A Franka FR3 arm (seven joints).
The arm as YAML. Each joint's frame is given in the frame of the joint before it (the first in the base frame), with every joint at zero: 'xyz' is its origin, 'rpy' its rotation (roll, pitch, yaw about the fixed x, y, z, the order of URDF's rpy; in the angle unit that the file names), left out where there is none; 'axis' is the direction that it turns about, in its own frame. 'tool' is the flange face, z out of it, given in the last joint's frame.
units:
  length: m
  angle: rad
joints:
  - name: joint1
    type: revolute
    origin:
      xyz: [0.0, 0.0, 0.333]
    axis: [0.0, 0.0, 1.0]
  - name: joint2
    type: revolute
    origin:
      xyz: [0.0, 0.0, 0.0]
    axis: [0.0, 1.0, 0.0]
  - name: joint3
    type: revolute
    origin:
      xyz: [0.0, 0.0, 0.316]
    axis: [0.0, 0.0, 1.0]
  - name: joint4
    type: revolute
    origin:
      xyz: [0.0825, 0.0, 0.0]
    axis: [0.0, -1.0, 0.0]
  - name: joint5
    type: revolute
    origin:
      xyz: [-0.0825, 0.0, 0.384]
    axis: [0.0, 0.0, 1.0]
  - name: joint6
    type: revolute
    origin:
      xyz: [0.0, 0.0, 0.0]
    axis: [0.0, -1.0, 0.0]
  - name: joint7
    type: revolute
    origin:
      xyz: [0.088, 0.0, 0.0]
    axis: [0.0, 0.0, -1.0]
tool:
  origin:
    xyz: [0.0, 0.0, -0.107]
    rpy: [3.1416, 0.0, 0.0]
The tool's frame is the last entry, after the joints.
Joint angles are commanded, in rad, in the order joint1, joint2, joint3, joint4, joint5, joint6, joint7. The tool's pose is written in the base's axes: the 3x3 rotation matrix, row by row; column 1 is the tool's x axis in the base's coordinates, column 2 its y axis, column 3 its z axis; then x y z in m. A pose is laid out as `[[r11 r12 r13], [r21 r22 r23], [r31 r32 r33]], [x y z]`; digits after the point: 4 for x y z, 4 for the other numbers.
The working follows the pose.
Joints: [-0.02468, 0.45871, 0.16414, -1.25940, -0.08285, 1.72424, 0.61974]
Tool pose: [[0.8845 -0.4664 0.0130], [-0.4663 -0.8846 -0.0079], [0.0152 0.0009 -0.9999]], [0.6909 0.0652 0.5016]
Where each joint sits with the arm in this pose, in the base's axes (m; each line is computed from the numbers above, not from the rounded line before):
joint1: 0.0000 0.0000 0.3330
joint2: 0.0000 0.0000 0.3330
joint3: 0.1399 -0.0035 0.6163
joint4: 0.2132 0.0082 0.5803
joint5: 0.6023 0.0542 0.6076
joint6: 0.6023 0.0542 0.6076
joint7: 0.6895 0.0660 0.6086
the tool: 0.6909 0.0652 0.5016

